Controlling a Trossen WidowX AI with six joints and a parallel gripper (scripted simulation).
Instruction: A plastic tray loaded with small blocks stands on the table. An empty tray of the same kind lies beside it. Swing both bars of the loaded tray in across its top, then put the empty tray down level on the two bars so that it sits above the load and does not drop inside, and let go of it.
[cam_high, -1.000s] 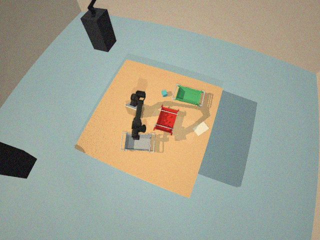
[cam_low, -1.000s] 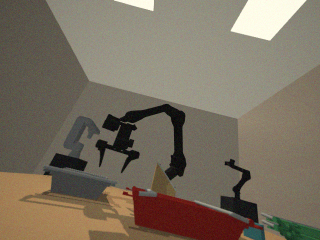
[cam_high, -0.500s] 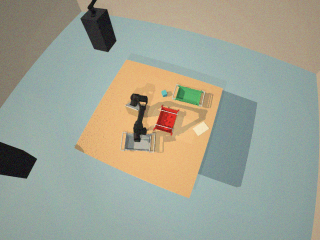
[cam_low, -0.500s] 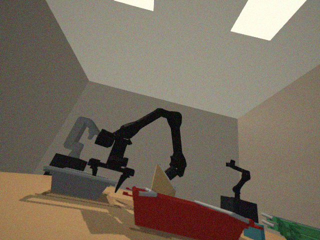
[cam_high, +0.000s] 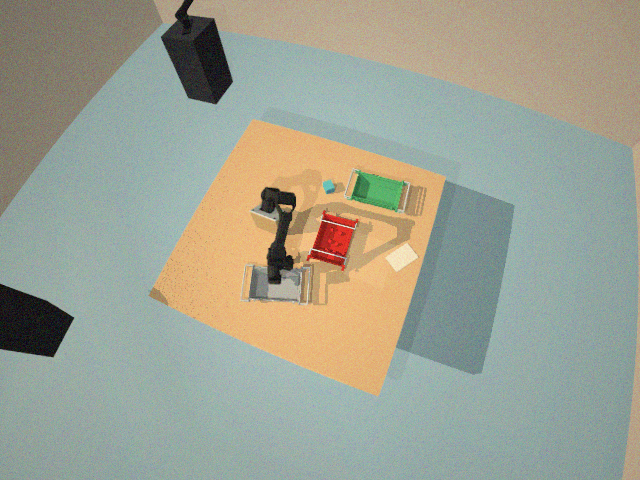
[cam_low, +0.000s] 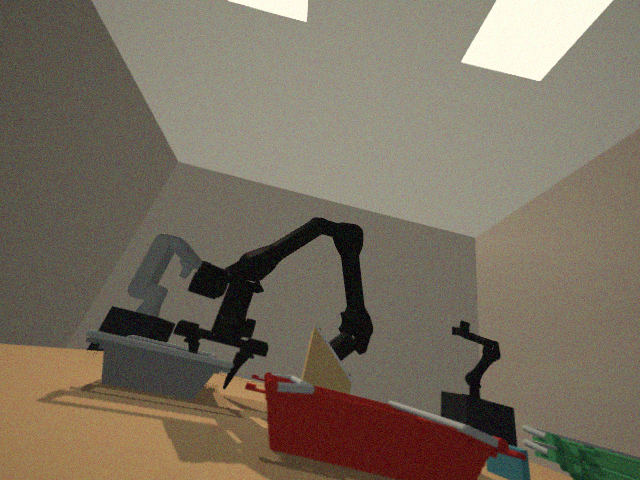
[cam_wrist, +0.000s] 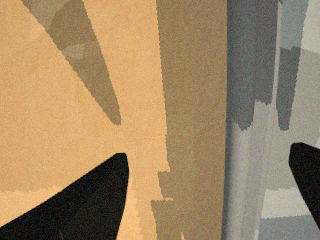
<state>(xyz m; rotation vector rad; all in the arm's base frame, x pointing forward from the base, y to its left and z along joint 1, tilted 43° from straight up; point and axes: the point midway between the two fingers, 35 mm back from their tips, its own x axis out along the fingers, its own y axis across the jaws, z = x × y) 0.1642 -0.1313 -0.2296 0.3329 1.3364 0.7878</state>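
My gripper tip is 80 mm to the left of the grey tray, 30 mm below it and 30 mm short of it. From my gripper tip the other things lie so: teal block (560 mm to the left, 70 mm ahead, 10 mm above); then flat piece (580 mm ahead, 300 mm to the left, 10 mm below).
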